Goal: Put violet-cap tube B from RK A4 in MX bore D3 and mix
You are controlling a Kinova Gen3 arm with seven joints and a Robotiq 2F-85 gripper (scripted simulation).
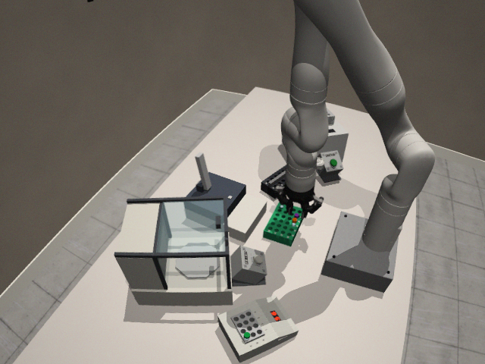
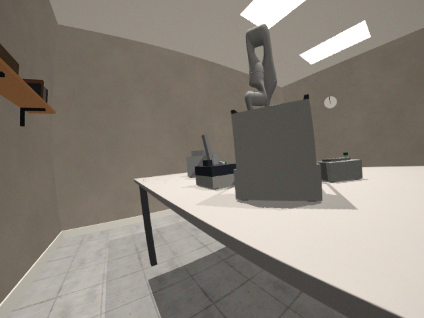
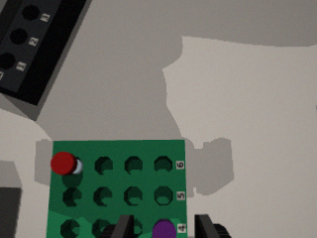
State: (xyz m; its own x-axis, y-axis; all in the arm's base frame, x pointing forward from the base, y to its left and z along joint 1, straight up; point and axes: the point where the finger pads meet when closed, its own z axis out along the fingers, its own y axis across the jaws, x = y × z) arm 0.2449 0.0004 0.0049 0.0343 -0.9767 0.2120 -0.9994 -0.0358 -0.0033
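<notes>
My gripper is now 40 mm above the orange-capped tube and 20 mm to the right of it. Round my hand: red-capped tube (60 mm ahead, 40 mm to the right, 40 mm below); green rack RK (60 mm below, 30 mm ahead, 10 mm to the left); black magnet block (160 mm to the right, 110 mm ahead, 50 mm below).
</notes>
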